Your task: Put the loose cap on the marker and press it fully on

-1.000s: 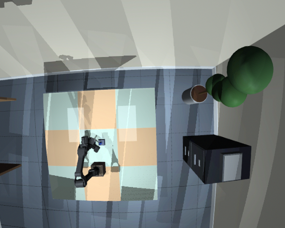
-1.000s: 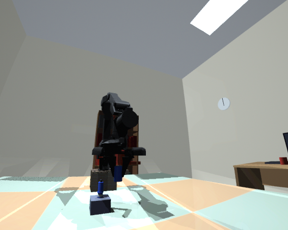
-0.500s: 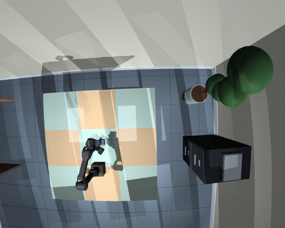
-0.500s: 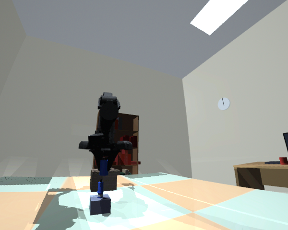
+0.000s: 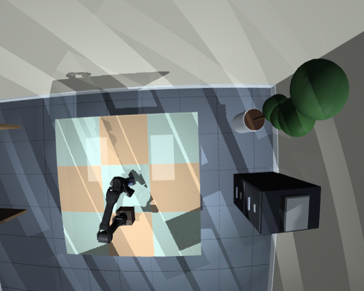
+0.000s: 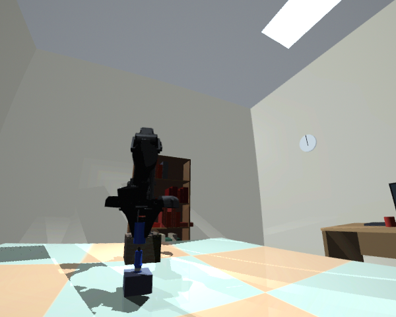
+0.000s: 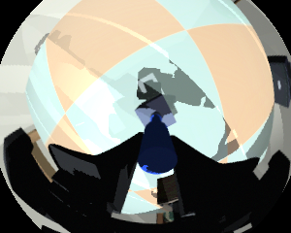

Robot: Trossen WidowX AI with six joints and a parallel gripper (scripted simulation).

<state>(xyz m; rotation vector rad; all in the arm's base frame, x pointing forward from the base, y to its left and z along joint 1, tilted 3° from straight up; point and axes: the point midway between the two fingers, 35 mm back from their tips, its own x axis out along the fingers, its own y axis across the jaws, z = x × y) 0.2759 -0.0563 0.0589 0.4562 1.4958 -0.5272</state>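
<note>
My gripper tip is 10 cm above the dark holder block. Round my gripper tip: blue cap: 1 cm above.
</note>
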